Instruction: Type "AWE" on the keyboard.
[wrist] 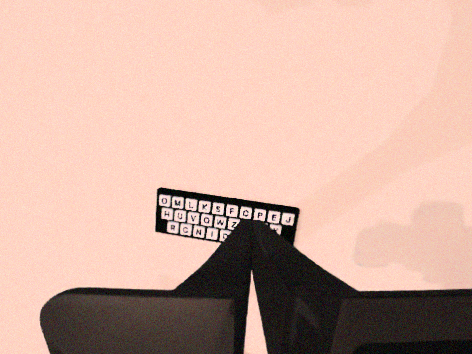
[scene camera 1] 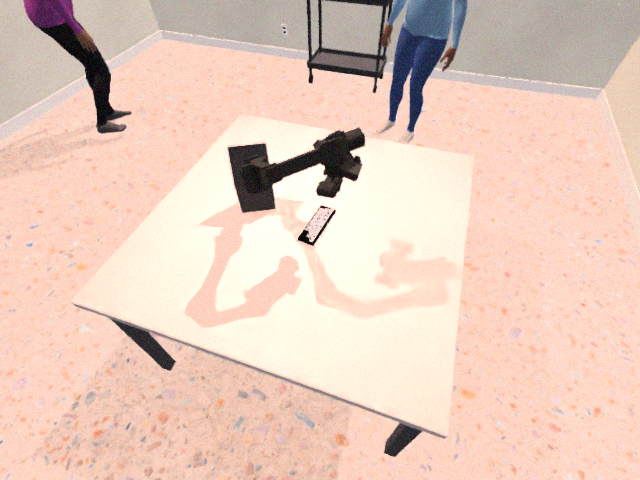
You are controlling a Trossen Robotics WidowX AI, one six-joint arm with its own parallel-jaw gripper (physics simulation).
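Places are measured from the arm's base along level axes (x ahead, y left, z up), in centimetres.
Where they show: gripper, fingertip midpoint: (wrist: 250, 229) (scene camera 1: 338, 191).
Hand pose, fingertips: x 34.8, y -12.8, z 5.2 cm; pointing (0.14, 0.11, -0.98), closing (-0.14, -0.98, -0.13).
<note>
After its pixels a point has its place.
A small black keyboard with white letter keys (scene camera 1: 316, 225) @[z -20.2, x 25.5, y -7.8 cm] (wrist: 199, 212) @[z -20.7, x 27.2, y -2.8 cm] lies on the white table (scene camera 1: 155, 268) @[z -21.8, x -29.3, y -41.0 cm]. In the wrist view its top row holds the E key (wrist: 273, 217) @[z -20.2, x 25.7, y -13.5 cm], near the right end, and its middle row holds the W key (wrist: 219, 223) @[z -20.2, x 25.4, y -5.7 cm], left of the fingertips. I cannot make out the A key; the fingers cover part of the two lower rows. My gripper (scene camera 1: 327, 194) @[z 5.2, x 34.8, y -12.8 cm] (wrist: 250, 229) @[z 5.2, x 34.8, y -12.8 cm] is shut and empty, with its fingertips together. It is above the table, and its tips overlap the lower right-centre part of the keyboard in the wrist view.
The arm's dark base plate (scene camera 1: 262, 200) @[z -15.8, x 0.9, y -2.8 cm] is on the table, left of the keyboard. Arm shadows fall across the table top. A black cart (scene camera 1: 345, 60) stands on the floor behind the table. One person (scene camera 1: 418, 56) stands at the back and another (scene camera 1: 95, 67) at the left.
</note>
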